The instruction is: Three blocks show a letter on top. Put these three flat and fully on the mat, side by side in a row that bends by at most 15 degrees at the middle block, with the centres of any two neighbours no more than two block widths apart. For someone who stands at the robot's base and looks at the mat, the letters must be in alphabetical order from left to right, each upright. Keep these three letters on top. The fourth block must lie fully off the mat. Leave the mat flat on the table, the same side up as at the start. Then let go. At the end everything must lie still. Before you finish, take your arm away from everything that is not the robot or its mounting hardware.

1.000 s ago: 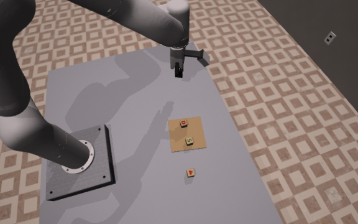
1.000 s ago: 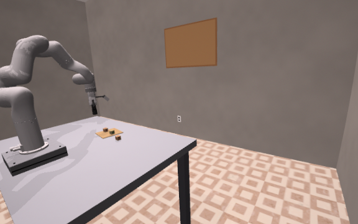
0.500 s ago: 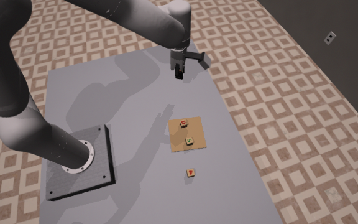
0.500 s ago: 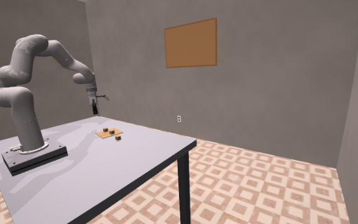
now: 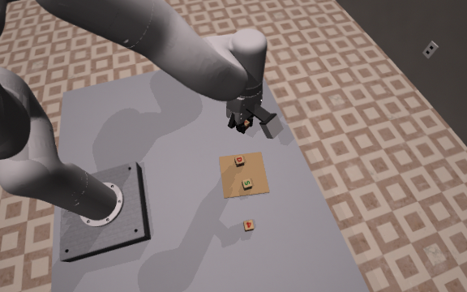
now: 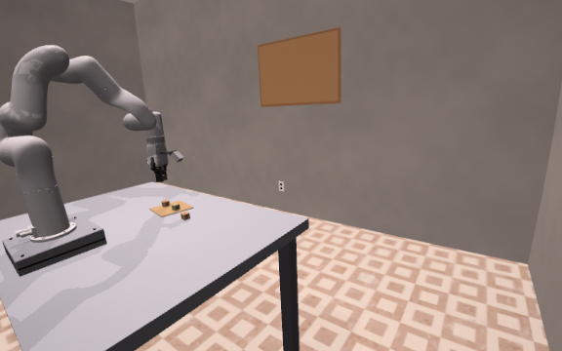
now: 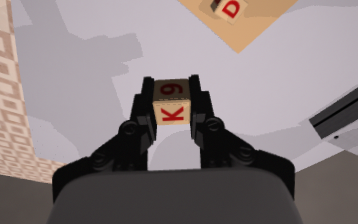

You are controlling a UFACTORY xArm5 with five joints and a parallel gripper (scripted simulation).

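My hand is 120 mm above the tan mat, 110 mm to the left of it and 10 mm past it. Round my hand: wooden letter block 110 mm below, 70 mm to the right, 20 mm behind.
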